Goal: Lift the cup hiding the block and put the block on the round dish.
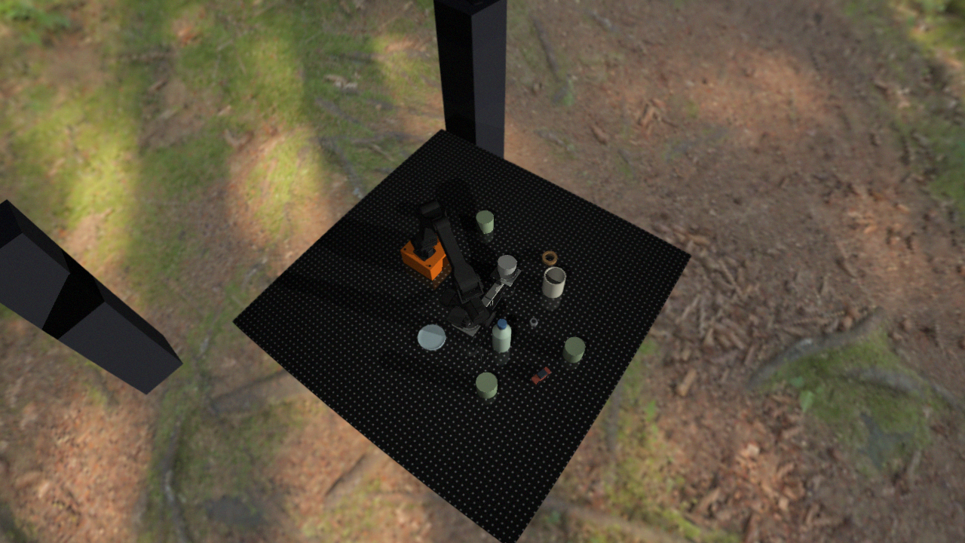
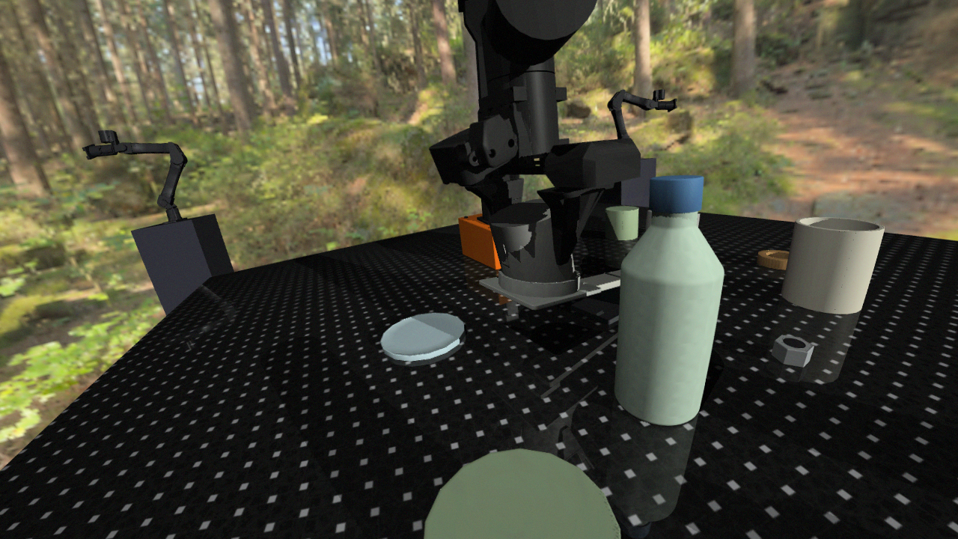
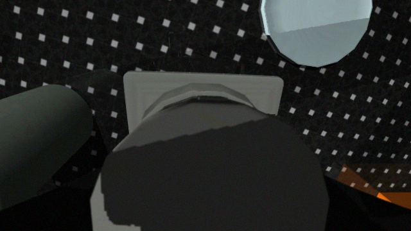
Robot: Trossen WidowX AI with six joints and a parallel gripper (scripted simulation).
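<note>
Right now the pale green block is 2 cm below my gripper tip. The rest, counted from my gripper tip: round pale blue dish 11 cm to the right, 9 cm below, 8 cm behind; red thing 30 cm ahead, 8 cm below, 3 cm to the left; metal nut 18 cm to the left, 15 cm ahead, 9 cm below.
</note>
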